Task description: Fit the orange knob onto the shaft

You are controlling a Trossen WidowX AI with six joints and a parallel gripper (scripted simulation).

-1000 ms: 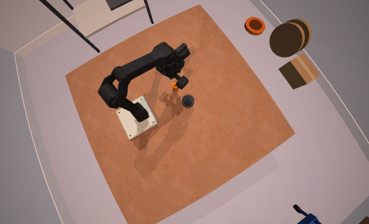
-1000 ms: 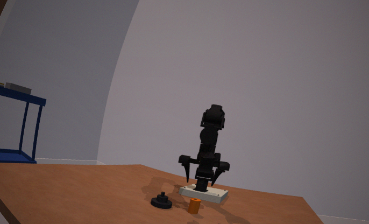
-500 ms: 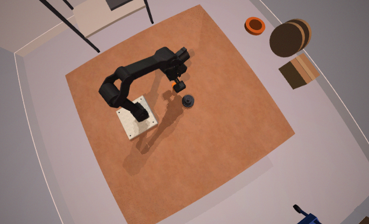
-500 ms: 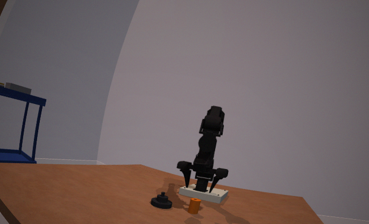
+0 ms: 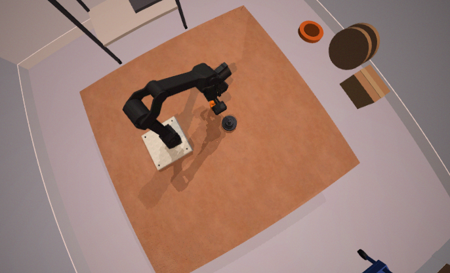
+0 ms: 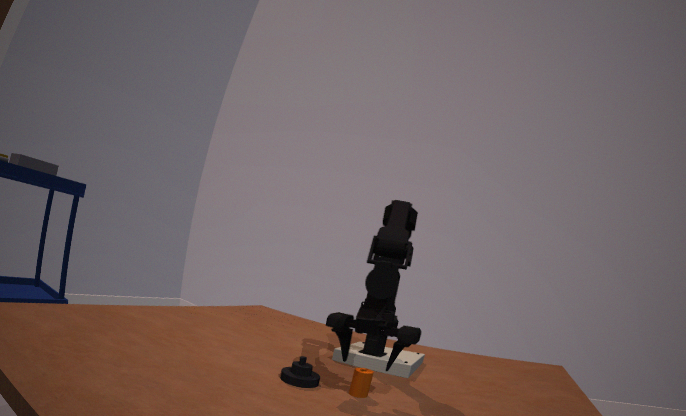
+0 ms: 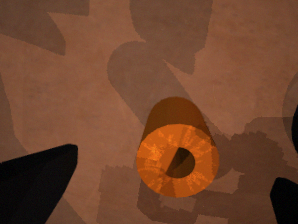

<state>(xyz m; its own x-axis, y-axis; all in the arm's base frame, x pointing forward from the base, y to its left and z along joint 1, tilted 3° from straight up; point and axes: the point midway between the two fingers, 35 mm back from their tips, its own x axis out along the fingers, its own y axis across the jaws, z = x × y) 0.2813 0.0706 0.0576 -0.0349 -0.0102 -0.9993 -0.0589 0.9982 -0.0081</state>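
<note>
Right now the orange knob is 4 cm below my gripper tip. Also, from my gripper tip: dark round pedestal (3 cm ahead, 13 cm to the right, 4 cm below).
</note>
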